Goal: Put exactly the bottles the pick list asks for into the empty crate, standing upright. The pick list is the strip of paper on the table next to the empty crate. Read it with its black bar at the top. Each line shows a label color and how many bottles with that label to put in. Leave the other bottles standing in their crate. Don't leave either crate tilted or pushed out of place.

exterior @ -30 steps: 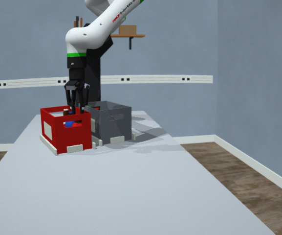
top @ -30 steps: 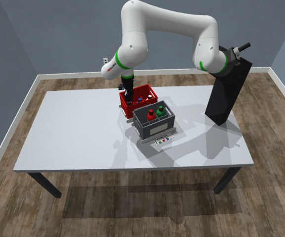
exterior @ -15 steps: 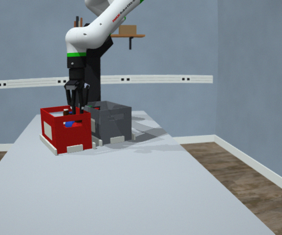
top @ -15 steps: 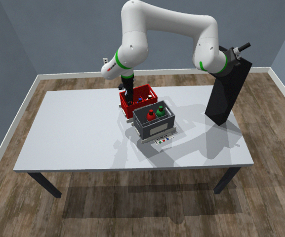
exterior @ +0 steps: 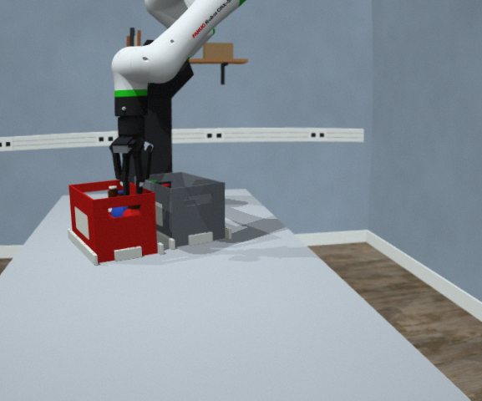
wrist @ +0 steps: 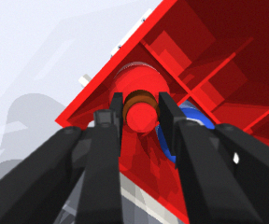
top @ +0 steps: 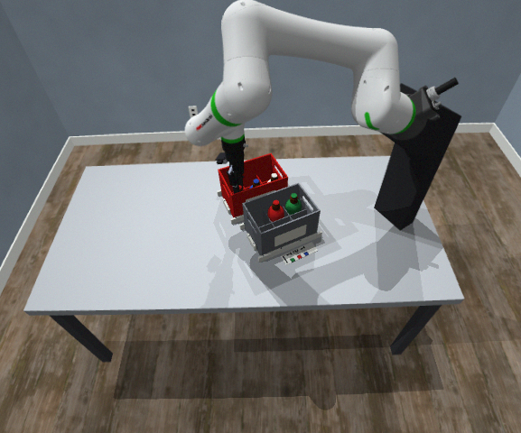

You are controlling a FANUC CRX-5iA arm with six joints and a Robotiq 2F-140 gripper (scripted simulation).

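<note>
Right now my hand is 8 cm above the blue-label bottle, 6 cm to the left of it and 6 cm past it. From my hand the other things lie so: white-capped bottle: 13 cm behind, 12 cm to the right, 8 cm below; red crate: 9 cm to the right, 9 cm below, 4 cm behind; red bottle: 19 cm behind, 8 cm below, 4 cm to the left.
</note>
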